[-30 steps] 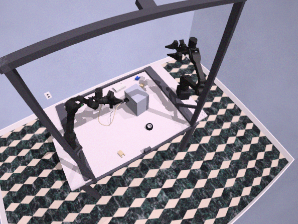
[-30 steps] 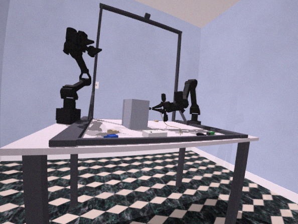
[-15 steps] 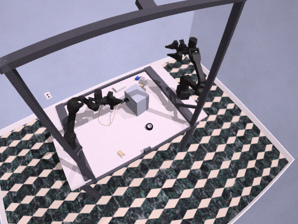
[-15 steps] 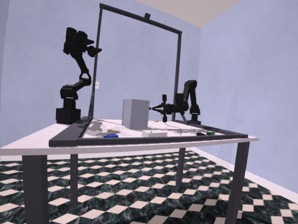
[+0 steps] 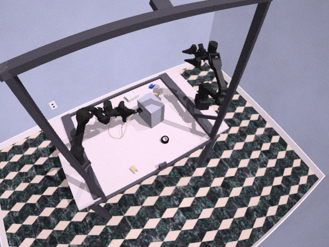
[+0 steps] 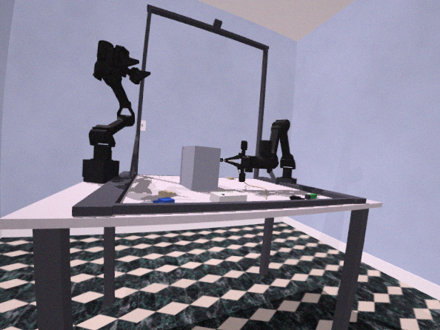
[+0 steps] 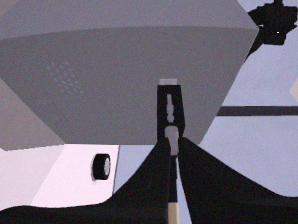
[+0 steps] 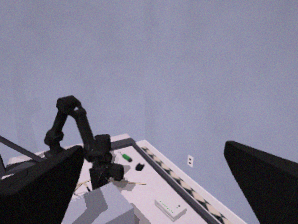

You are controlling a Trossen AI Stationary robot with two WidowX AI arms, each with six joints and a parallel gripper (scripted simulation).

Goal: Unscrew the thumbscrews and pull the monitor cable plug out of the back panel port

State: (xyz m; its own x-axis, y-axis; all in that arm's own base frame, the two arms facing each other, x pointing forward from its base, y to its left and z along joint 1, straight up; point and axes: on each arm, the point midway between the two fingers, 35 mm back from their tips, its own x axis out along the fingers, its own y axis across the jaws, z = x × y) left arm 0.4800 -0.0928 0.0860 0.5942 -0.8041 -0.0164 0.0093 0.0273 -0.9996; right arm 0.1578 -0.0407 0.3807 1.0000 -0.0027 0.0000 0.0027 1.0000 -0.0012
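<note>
My left hand is 140 mm to the left of the grey box, 40 mm past it and 40 mm above it.
</note>
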